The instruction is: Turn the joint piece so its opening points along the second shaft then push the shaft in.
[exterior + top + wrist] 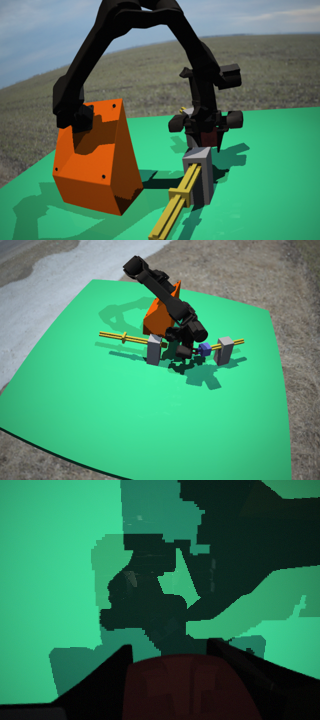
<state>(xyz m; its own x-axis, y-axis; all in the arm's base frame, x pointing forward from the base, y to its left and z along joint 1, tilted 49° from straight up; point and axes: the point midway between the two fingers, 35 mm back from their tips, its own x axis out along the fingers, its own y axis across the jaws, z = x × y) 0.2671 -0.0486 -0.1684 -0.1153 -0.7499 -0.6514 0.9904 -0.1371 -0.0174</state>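
Now: gripper tip 4 cm below the red joint piece and 2 cm to the right of it.
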